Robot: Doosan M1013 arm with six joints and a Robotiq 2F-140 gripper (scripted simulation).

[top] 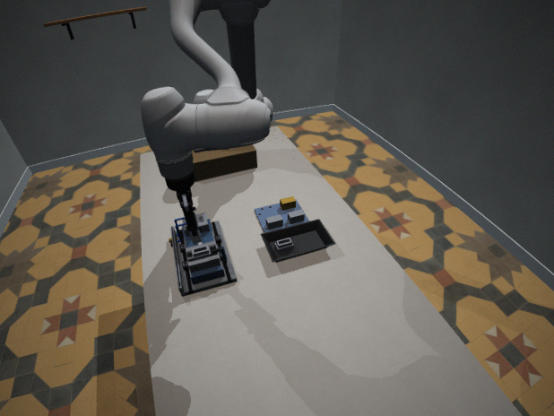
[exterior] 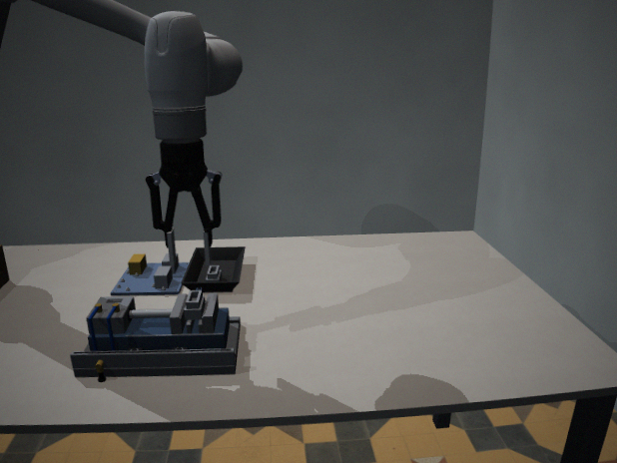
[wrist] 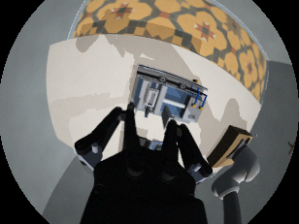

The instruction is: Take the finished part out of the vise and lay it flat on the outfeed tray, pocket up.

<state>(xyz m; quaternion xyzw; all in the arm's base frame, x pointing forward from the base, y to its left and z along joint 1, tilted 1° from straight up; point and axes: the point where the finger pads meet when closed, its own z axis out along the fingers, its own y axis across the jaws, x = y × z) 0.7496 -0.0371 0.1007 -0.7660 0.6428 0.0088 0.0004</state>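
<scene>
My gripper is now 7 cm past the blue vise body, 1 cm to the left of it and 17 cm above it. The rest, counted from my hand: yellow block: 28 cm behind, 35 cm to the left, 19 cm below; then blue-hosed cylinder: 16 cm behind, 3 cm to the right, 14 cm below; then blue plate: 22 cm behind, 31 cm to the left, 21 cm below.
</scene>
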